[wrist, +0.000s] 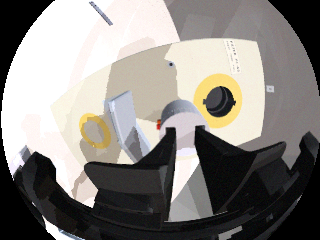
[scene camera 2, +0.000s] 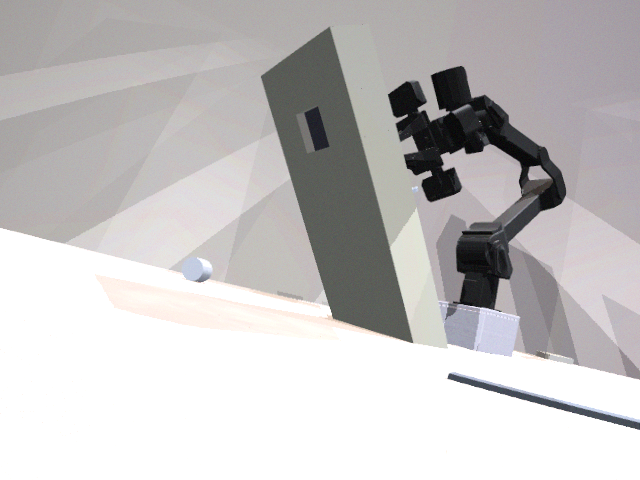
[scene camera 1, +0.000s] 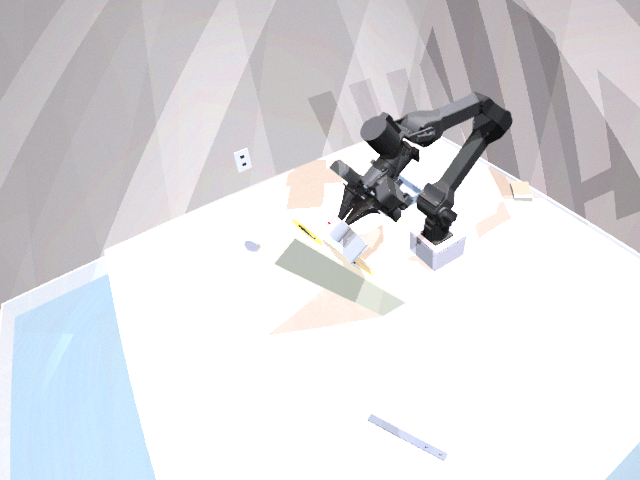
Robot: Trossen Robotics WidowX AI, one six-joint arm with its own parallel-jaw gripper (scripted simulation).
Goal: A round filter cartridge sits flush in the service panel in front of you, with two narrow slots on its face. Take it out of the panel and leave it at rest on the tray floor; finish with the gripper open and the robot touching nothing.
The pictures show: the gripper, a round filter cartridge, a service panel, a flat grey bar and a grey hatch flap.
The gripper shows as well in the wrist view and in scene camera 1.
